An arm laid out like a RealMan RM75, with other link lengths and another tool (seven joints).
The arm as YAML. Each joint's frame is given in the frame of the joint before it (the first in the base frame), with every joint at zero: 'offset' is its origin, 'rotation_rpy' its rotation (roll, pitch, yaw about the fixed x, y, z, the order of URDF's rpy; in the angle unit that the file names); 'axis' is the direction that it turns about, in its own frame. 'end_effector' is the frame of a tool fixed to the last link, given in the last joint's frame.
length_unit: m
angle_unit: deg
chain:
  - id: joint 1
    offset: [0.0, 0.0, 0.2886]
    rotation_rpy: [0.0, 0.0, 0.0]
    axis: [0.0, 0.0, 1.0]
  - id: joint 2
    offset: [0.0, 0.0, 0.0]
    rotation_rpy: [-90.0, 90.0, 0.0]
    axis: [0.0, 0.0, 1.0]
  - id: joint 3
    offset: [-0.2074, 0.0, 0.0]
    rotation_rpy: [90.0, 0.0, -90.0]
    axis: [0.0, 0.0, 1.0]
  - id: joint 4
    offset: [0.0, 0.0, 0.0]
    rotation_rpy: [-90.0, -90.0, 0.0]
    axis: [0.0, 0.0, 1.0]
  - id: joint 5
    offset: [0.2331, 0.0, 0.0]
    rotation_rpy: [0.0, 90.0, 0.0]
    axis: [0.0, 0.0, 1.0]
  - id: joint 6
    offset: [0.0, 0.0, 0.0]
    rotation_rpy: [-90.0, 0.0, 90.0]
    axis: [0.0, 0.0, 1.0]
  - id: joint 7
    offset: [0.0, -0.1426, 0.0]
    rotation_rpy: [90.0, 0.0, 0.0]
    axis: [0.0, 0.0, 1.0]
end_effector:
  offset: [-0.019, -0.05, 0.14]
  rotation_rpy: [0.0, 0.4, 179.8]
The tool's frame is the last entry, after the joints.
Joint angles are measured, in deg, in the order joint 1, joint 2, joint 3, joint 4, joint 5, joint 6, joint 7. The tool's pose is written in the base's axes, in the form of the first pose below.
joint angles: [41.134, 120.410, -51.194, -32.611, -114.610, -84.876, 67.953]
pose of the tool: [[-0.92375 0.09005 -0.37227 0.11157], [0.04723 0.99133 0.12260 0.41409], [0.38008 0.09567 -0.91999 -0.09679], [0 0 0 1]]
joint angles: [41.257, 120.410, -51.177, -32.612, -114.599, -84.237, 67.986]
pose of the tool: [[-0.92523 0.09241 -0.36799 0.11219], [0.04633 0.99015 0.13216 0.41720], [0.37658 0.10523 -0.92039 -0.09645], [0 0 0 1]]
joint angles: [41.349, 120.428, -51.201, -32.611, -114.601, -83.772, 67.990]
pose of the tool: [[-0.92644 0.09338 -0.36467 0.11256], [0.04527 0.98935 0.13833 0.41924], [0.37370 0.11164 -0.92081 -0.09646], [0 0 0 1]]
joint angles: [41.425, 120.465, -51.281, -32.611, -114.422, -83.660, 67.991]
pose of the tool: [[-0.92584 0.09274 -0.36636 0.11143], [0.04393 0.98926 0.13941 0.41979], [0.37536 0.11298 -0.91997 -0.09649], [0 0 0 1]]
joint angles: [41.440, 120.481, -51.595, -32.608, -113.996, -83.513, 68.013]
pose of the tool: [[-0.92480 0.09243 -0.36907 0.11007], [0.04291 0.98919 0.14022 0.42017], [0.37804 0.11384 -0.91876 -0.09665], [0 0 0 1]]
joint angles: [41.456, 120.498, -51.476, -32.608, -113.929, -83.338, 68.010]
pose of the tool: [[-0.92425 0.09462 -0.36987 0.11002], [0.04326 0.98852 0.14478 0.42142], [0.37932 0.11782 -0.91773 -0.09607], [0 0 0 1]]
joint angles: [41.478, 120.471, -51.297, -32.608, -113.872, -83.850, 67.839]
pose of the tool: [[-0.92231 0.09042 -0.37572 0.10839], [0.04008 0.98938 0.13972 0.42002], [0.38436 0.11381 -0.91614 -0.09529], [0 0 0 1]]
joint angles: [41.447, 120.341, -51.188, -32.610, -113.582, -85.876, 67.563]
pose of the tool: [[-0.91584 0.07616 -0.39424 0.10313], [0.03395 0.99302 0.11298 0.41258], [0.40009 0.09009 -0.91204 -0.09400], [0 0 0 1]]
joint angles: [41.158, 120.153, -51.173, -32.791, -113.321, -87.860, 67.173]
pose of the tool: [[-0.91032 0.06103 -0.40939 0.09977], [0.02678 0.99568 0.08888 0.40518], [0.41304 0.06994 -0.90802 -0.09183], [0 0 0 1]]
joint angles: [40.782, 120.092, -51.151, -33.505, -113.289, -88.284, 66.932]
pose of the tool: [[-0.91055 0.05267 -0.41004 0.09977], [0.01683 0.99575 0.09055 0.40511], [0.41306 0.07555 -0.90756 -0.08885], [0 0 0 1]]
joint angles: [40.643, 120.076, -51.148, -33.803, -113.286, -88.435, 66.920]
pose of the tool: [[-0.91068 0.05037 -0.41004 0.09977], [0.01398 0.99573 0.09126 0.40515], [0.41289 0.07738 -0.90749 -0.08775], [0 0 0 1]]
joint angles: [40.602, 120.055, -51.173, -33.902, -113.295, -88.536, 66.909]
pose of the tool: [[-0.91084 0.04877 -0.40986 0.09973], [0.01265 0.99583 0.09038 0.40491], [0.41256 0.07714 -0.90766 -0.08741], [0 0 0 1]]
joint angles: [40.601, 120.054, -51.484, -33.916, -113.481, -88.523, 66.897]
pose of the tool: [[-0.91342 0.04498 -0.40453 0.10048], [0.01141 0.99631 0.08503 0.40357], [0.40686 0.07305 -0.91057 -0.08897], [0 0 0 1]]
